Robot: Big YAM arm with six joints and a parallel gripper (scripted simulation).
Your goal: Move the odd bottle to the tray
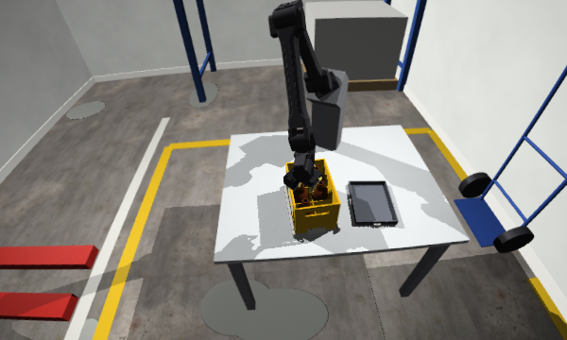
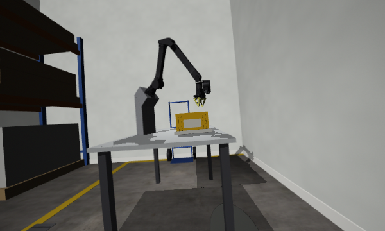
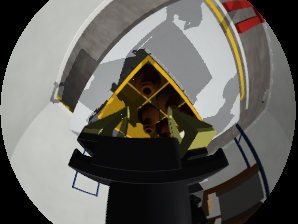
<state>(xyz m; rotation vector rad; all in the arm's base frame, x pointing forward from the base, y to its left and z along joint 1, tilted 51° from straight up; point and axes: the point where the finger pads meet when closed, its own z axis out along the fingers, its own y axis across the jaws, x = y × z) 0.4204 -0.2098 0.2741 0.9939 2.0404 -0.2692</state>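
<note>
My hand is 70 mm past the crate, 70 mm to the right of it and 150 mm above it. The rest, counted from my hand: dark tray 60 mm ahead, 340 mm to the left, 220 mm below; then brown bottle 140 mm behind, 140 mm to the left, 150 mm below.
</note>
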